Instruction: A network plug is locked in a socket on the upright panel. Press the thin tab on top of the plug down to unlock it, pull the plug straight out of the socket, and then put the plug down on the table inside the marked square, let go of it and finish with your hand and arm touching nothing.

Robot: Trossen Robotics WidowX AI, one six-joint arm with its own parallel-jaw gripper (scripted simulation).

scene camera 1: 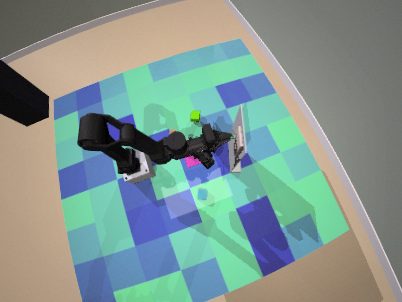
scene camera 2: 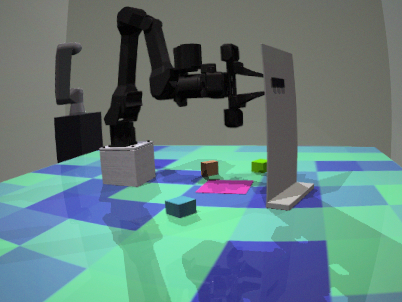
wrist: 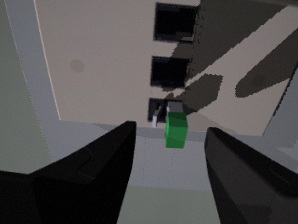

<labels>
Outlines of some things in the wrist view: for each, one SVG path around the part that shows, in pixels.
My gripper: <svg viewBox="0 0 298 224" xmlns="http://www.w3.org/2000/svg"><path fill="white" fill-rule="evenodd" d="M209 127L205 139L206 163L208 163L208 171L206 172L208 172L209 183L212 186L221 224L298 224L298 173L290 171L285 165L282 167L281 164L275 163L270 157L262 155L262 153L251 148L250 145L241 143L241 141L234 139L233 136L227 135L220 128ZM136 121L124 121L124 123L117 125L112 131L98 137L92 143L85 145L85 147L78 149L78 151L71 153L71 155L63 157L63 159L56 161L56 163L37 169L36 172L15 173L0 171L0 224L116 224L122 201L124 201L126 188L128 188L130 175L132 175L133 171L132 161L134 141L136 141Z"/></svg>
A network plug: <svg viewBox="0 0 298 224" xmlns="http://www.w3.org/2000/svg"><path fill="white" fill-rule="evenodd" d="M156 103L152 127L156 128L158 117L160 117L162 107L165 104L165 148L184 149L186 132L188 132L188 121L186 121L186 113L182 111L181 101L168 100L168 103Z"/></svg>
</labels>
